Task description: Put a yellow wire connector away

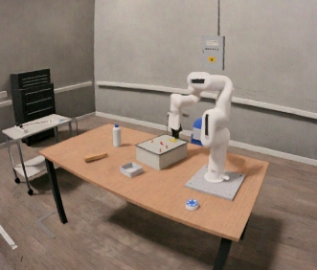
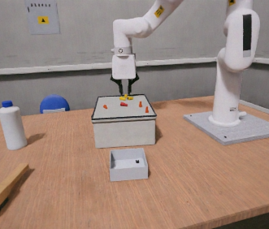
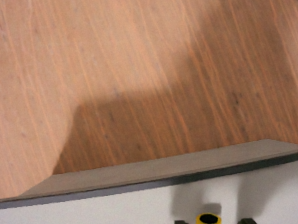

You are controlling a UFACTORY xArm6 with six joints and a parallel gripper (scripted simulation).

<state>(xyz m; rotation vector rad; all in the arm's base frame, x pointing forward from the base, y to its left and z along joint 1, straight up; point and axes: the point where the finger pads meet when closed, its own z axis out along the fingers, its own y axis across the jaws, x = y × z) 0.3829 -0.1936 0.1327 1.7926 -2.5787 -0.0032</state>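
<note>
My hand is 4 cm short of the grey tool case, 11 cm to the right of it and 7 cm above it. Also, from my hand: white bottle: 44 cm ahead, 12 cm to the left, 7 cm below; white round object: 38 cm behind, 50 cm to the left, 13 cm below; wooden brush: 40 cm ahead, 40 cm to the left, 13 cm below.
</note>
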